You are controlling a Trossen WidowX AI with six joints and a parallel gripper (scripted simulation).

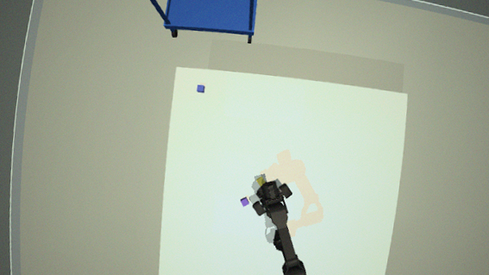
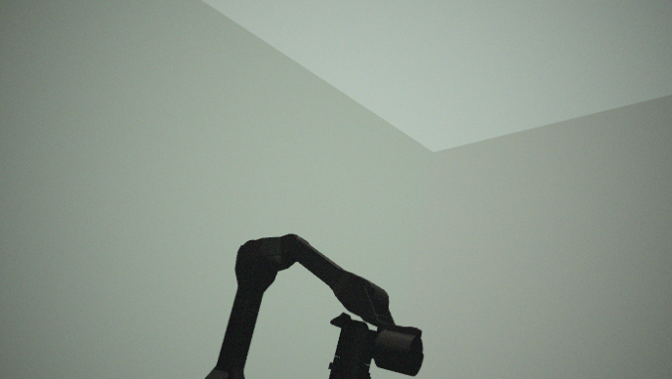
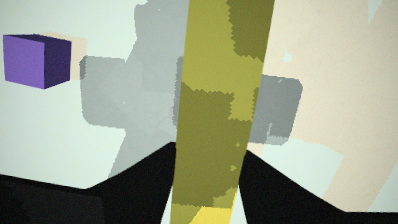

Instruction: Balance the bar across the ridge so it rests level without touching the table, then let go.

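My gripper tip is now 2 cm short of the yellow bar and 2 cm to the right of it. From my gripper tip the other things lie so: purple block 6 cm behind, 12 cm to the left, 6 cm below; then blue cube 50 cm ahead, 41 cm to the left, 6 cm below.
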